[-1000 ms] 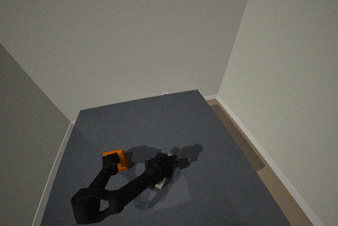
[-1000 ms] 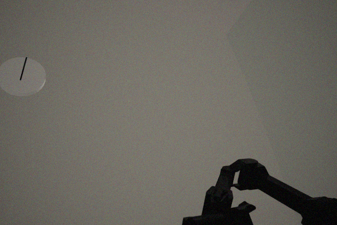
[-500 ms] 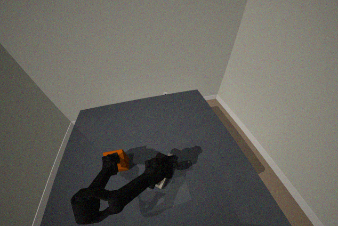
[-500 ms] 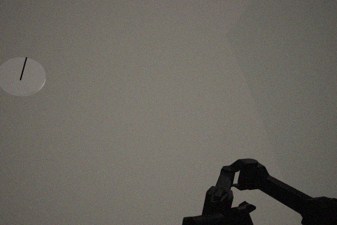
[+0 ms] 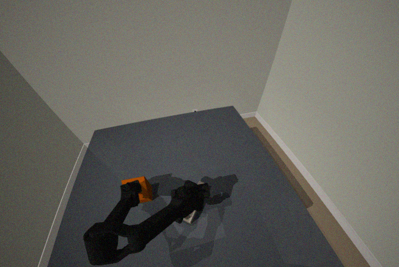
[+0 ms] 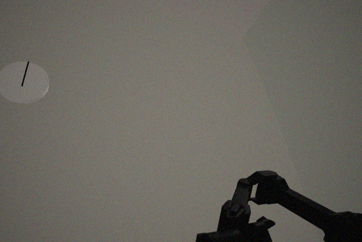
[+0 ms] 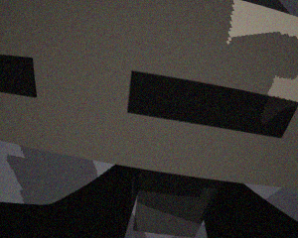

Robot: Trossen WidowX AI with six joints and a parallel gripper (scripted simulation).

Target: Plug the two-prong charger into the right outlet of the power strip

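Now: gripper tip 10 mm short of the dark two-prong charger, 10 mm to the left of it and 10 mm below it.
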